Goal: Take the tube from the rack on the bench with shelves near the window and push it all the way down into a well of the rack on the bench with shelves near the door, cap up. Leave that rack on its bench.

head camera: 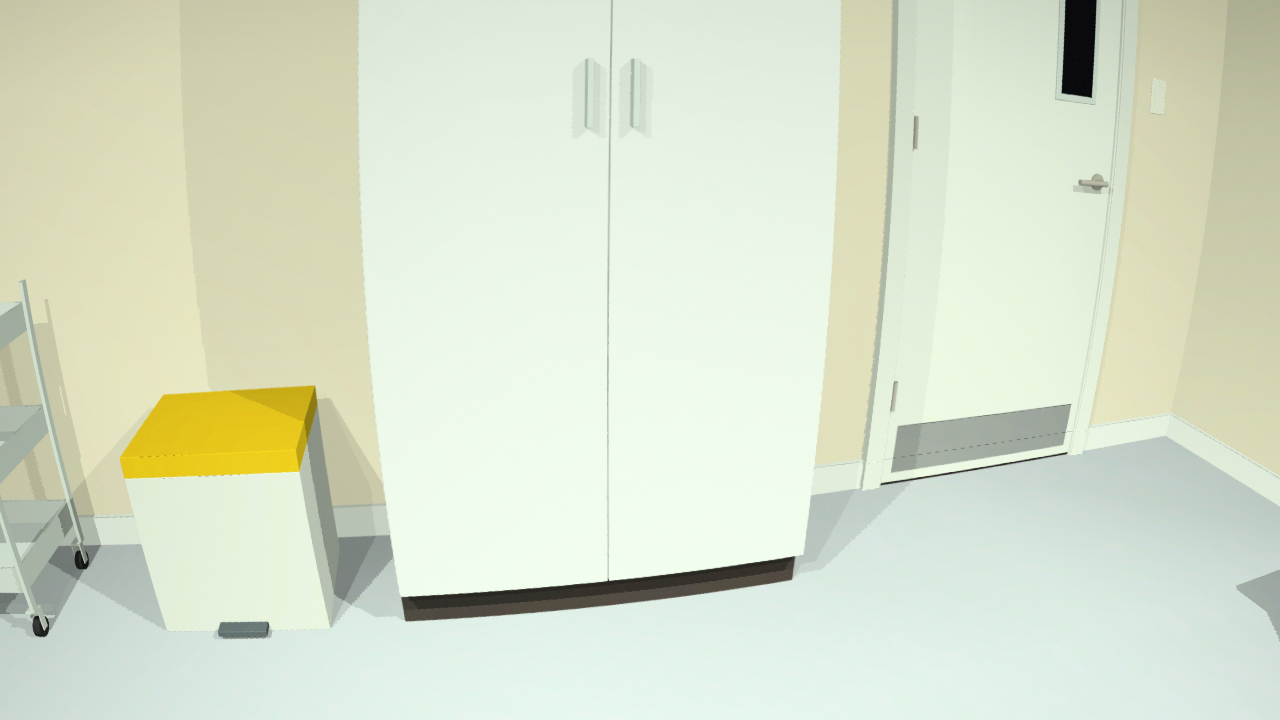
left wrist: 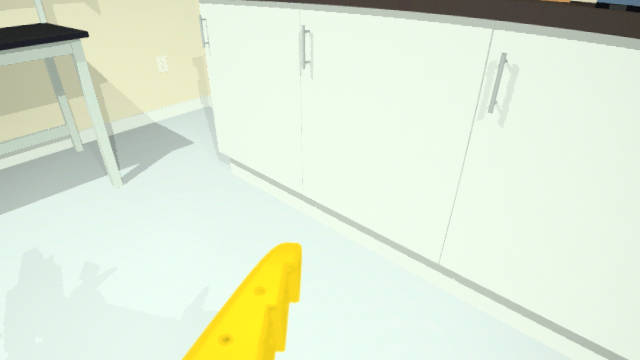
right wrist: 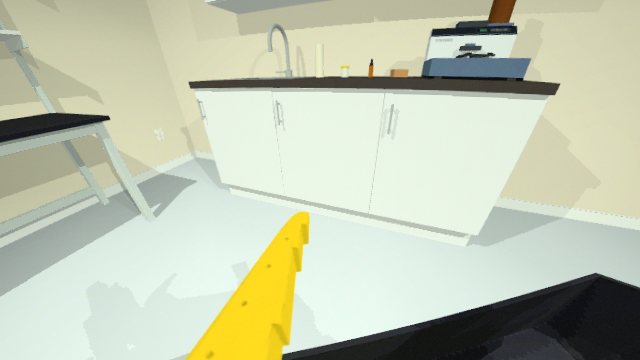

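Note:
No tube or rack shows in any of the three views. A black-topped bench with pale legs shows in part at the left of both wrist views; part of a shelf on its upright shows in the right wrist view. The door stands at the right of the head view. My left gripper shows one notched yellow jaw, so it is fully open and holds no visible thing. My right gripper also shows one notched jaw, fully open and empty. Both are well away from the bench.
A tall white cabinet, a yellow-lidded bin and a wheeled cart stand along the wall in the head view. A sink counter stands beyond both grippers. A black tray-like edge shows at lower right.

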